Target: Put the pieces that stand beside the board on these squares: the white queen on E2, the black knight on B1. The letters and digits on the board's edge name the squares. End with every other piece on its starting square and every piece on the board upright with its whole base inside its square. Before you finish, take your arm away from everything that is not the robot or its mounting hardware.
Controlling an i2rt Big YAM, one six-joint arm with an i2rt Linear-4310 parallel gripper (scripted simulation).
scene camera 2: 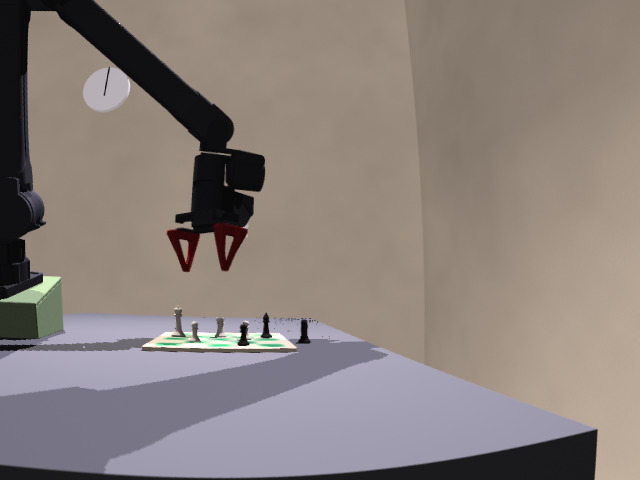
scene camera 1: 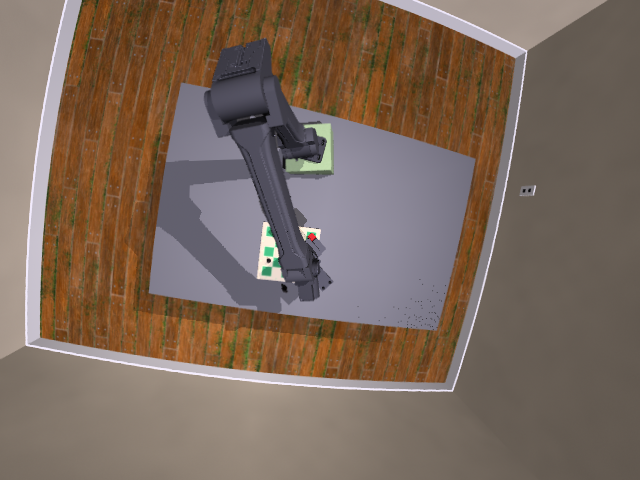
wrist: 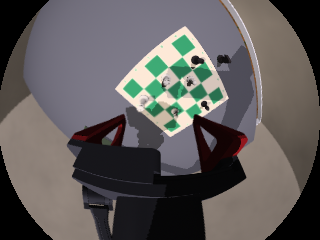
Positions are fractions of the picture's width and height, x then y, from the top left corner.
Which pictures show the green-and-cream chessboard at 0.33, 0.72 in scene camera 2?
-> Scene camera 2, scene camera 1 and the wrist view: all of them.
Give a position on a green-and-cream chessboard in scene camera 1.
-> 0.42, 0.57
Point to a green-and-cream chessboard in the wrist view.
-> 0.54, 0.24
